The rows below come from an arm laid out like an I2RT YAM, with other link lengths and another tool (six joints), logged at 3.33 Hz.
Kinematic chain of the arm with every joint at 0, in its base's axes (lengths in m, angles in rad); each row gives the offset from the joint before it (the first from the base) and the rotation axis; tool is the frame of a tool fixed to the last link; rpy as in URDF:
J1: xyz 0 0 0.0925 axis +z
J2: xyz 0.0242 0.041 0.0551 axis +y
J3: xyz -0.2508 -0.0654 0 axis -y
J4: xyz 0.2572 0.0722 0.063 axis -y
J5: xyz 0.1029 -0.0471 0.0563 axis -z
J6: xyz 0.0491 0 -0.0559 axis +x
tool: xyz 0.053 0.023 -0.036 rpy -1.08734 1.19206 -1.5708
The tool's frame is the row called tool.
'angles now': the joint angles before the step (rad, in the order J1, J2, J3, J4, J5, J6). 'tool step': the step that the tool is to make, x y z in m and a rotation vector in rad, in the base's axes. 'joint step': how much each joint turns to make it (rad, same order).
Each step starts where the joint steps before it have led.
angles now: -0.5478, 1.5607, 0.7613, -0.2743, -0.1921, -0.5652
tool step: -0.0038, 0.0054, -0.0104, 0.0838, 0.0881, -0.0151
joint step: -0.0003, 0.0806, 0.0590, -0.0923, -0.0169, 0.0248
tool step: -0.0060, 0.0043, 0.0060, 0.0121, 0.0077, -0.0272
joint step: -0.0007, -0.0378, -0.0127, -0.0324, 0.0039, 0.0275
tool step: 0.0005, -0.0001, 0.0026, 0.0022, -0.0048, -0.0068
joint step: -0.0011, -0.0073, 0.0029, -0.0057, -0.0020, 0.0071
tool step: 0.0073, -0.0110, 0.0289, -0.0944, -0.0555, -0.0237
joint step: 0.0003, -0.0873, 0.0237, -0.0143, 0.0568, 0.0004
